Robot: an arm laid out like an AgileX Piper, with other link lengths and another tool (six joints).
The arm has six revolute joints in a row. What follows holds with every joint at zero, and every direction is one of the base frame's.
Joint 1 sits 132.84 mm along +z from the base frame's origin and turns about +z.
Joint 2 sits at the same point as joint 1 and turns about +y.
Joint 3 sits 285.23 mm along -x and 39 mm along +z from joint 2 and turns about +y.
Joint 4 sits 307.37 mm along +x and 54.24 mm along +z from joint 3 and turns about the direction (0.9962, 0, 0.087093).
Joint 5 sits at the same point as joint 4 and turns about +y.
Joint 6 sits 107.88 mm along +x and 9.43 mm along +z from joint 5 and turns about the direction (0.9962, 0, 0.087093).
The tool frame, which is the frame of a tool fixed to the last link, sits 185.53 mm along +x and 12 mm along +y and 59.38 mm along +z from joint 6; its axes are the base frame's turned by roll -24.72, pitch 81.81 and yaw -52.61 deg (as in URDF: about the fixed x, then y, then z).
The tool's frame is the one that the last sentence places.
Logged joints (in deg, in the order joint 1, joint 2, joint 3, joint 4, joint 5, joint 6), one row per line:
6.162, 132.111, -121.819, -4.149, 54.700, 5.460
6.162, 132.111, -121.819, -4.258, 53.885, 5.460
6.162, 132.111, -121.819, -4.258, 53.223, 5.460
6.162, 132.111, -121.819, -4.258, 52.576, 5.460
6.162, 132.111, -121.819, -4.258, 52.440, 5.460
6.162, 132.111, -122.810, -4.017, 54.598, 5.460
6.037, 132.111, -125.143, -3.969, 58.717, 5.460
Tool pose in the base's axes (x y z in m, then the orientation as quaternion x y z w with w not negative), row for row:
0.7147, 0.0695, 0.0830, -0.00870, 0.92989, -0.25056, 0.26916
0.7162, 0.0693, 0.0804, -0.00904, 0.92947, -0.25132, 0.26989
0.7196, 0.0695, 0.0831, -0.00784, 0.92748, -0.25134, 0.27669
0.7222, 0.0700, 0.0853, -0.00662, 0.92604, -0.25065, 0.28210
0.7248, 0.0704, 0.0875, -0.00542, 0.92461, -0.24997, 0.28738
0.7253, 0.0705, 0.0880, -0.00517, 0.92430, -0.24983, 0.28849
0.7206, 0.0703, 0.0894, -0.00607, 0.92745, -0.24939, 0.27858
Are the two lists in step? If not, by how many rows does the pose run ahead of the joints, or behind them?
The pose runs 1 row behind the joints: the pose in row i belongs to the joints in row i - 1.
